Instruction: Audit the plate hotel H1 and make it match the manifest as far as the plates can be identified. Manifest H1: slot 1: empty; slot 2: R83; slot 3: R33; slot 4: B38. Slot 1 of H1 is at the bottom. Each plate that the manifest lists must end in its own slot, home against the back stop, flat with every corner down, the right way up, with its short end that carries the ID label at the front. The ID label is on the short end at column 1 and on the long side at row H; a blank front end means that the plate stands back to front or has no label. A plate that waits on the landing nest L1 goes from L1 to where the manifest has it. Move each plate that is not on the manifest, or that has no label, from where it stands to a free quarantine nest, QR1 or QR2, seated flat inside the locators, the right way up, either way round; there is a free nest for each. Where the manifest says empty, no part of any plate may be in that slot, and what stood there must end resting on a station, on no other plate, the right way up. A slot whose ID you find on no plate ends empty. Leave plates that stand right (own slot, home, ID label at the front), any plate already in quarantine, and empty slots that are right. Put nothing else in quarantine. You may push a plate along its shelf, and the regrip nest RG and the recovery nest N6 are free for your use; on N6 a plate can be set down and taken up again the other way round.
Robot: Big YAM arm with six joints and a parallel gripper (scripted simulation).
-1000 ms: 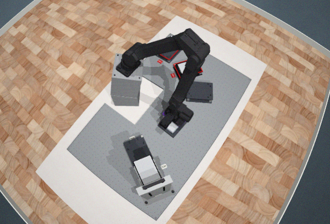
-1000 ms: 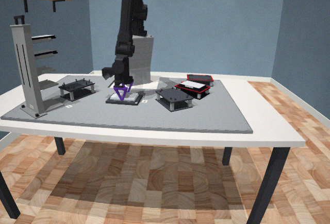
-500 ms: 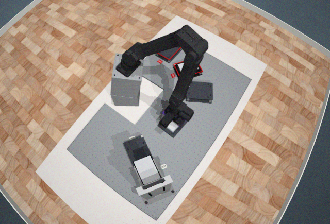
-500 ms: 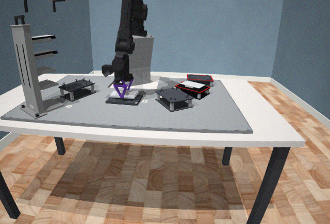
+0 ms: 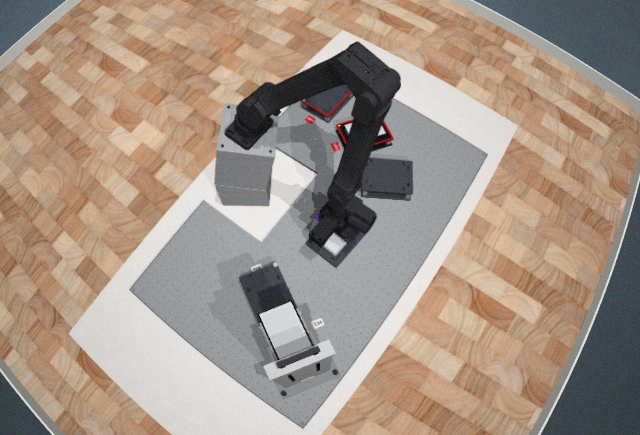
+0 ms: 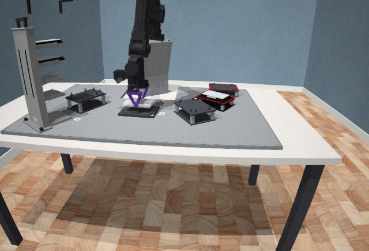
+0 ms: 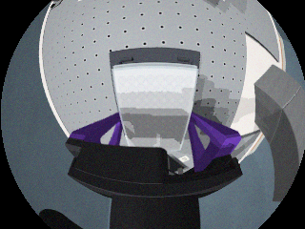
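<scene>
Now: the flat pad N6 4 cm below my hand. The rest, counted from my hand: regrip nest RG: 28 cm to the right, 5 cm behind, 1 cm above; then landing nest L1: 25 cm to the left, 3 cm ahead; then white plate: right at my hand.
</scene>
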